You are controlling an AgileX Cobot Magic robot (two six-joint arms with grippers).
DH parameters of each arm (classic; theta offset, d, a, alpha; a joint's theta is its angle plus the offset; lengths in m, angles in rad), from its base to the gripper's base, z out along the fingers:
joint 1: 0 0.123 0 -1.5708
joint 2: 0.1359 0 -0.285 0
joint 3: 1.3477 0 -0.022 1.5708
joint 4: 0 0.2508 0 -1.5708
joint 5: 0 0 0.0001 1.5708
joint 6: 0 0.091 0 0
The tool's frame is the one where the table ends.
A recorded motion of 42 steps. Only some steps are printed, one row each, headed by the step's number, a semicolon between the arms.
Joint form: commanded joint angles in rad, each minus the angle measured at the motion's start. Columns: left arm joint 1, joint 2, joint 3, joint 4, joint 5, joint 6; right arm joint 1, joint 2, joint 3, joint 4, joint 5, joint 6.
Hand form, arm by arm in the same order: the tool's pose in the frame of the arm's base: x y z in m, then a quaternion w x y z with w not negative. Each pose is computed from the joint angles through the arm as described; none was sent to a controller.
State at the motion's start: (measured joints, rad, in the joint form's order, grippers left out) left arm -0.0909 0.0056 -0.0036 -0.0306 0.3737 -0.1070; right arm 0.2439 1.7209 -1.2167 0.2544 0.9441 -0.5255
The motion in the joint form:
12: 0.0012 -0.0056 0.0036 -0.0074 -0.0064 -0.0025; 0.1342 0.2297 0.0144 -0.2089 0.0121 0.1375
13: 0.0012 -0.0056 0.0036 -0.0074 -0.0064 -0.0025; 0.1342 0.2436 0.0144 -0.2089 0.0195 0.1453
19: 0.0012 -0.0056 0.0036 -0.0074 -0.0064 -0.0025; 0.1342 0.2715 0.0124 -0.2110 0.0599 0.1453
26: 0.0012 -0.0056 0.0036 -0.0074 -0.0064 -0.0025; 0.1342 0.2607 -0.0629 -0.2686 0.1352 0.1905
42: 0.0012 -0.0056 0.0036 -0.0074 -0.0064 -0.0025; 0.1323 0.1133 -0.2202 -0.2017 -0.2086 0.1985
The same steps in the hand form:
12: 0.0527 -0.0060 0.1801 0.59678 -0.01797 0.79861 -0.07584; 0.3219 0.1315 0.1435 0.02315 0.36099 -0.93210 -0.01839
13: 0.0527 -0.0060 0.1801 0.59678 -0.01797 0.79861 -0.07584; 0.3215 0.1314 0.1387 0.03387 0.35718 -0.93324 -0.01826
19: 0.0527 -0.0060 0.1801 0.59678 -0.01797 0.79861 -0.07584; 0.3189 0.1302 0.1298 0.06697 0.35727 -0.93143 -0.01755
26: 0.0527 -0.0060 0.1801 0.59678 -0.01797 0.79861 -0.07584; 0.3298 0.1298 0.1495 0.06147 0.35187 -0.93400 0.00737
42: 0.0527 -0.0060 0.1801 0.59678 -0.01797 0.79861 -0.07584; 0.3726 0.1507 0.2513 0.25888 -0.31907 0.91124 0.02852

